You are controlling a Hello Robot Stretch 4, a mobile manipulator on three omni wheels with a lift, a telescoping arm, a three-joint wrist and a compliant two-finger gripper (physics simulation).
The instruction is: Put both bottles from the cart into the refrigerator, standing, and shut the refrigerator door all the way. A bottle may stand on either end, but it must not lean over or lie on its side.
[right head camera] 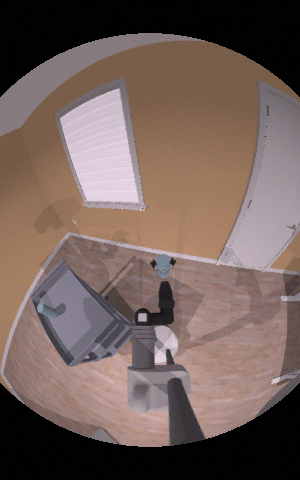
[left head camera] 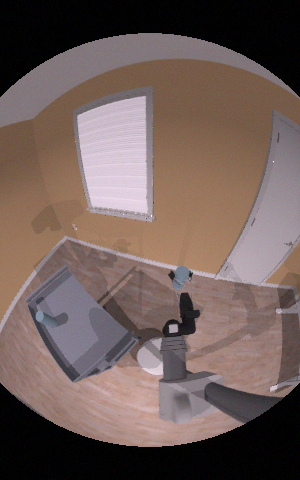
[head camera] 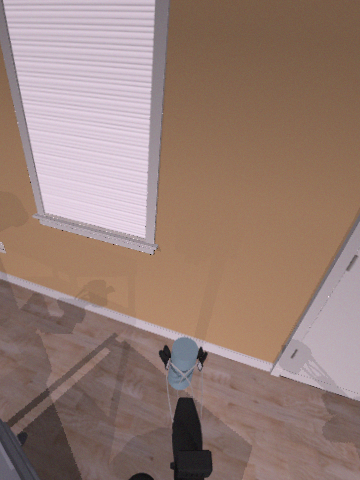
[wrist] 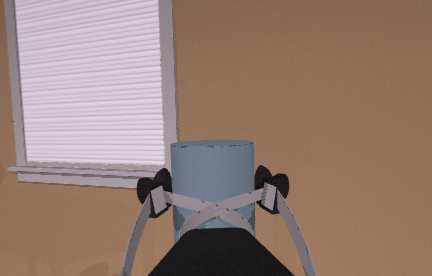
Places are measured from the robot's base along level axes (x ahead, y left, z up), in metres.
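Where they show: gripper, fingertip midpoint: (right head camera: 162, 258) (left head camera: 179, 270) (head camera: 183, 347); robot's base, link origin: (right head camera: 157, 342) (left head camera: 157, 354).
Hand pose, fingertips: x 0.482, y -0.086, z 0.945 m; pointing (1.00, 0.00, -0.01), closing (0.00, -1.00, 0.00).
Note:
Each offset is from my fingertips to the top centre of the thing. "spot": to the spot under its first point.
My gripper (head camera: 183, 358) (left head camera: 180, 276) (right head camera: 163, 262) (wrist: 213, 182) is shut on a light blue bottle. The held bottle {0.032 m back, 0.000 m left, 0.042 m up} (head camera: 184, 352) (left head camera: 181, 274) (right head camera: 163, 261) (wrist: 213, 170) is upright between the two fingertips, high above the floor and away from the cart. The other light blue bottle {0.340 m back, 0.790 m left, 0.036 m down} (left head camera: 46, 319) (right head camera: 47, 310) stands on the grey cart {spot: 0.439 m back, 0.587 m left, 0.179 m down} (left head camera: 75, 345) (right head camera: 67, 335), near its far left edge in the left and right head camera views. A corner of the cart also shows at the lower left of the head camera view. The refrigerator cannot be made out for certain in these views.
A window with a white blind (head camera: 90, 120) (left head camera: 115, 155) (right head camera: 102, 150) (wrist: 90, 85) is in the orange wall ahead. A white door (head camera: 330, 320) (left head camera: 270, 215) (right head camera: 275, 185) is at the right. The cart is to the left of my arm (left head camera: 174, 357) (right head camera: 143, 350), close to the white round base (left head camera: 151, 356) (right head camera: 167, 340).

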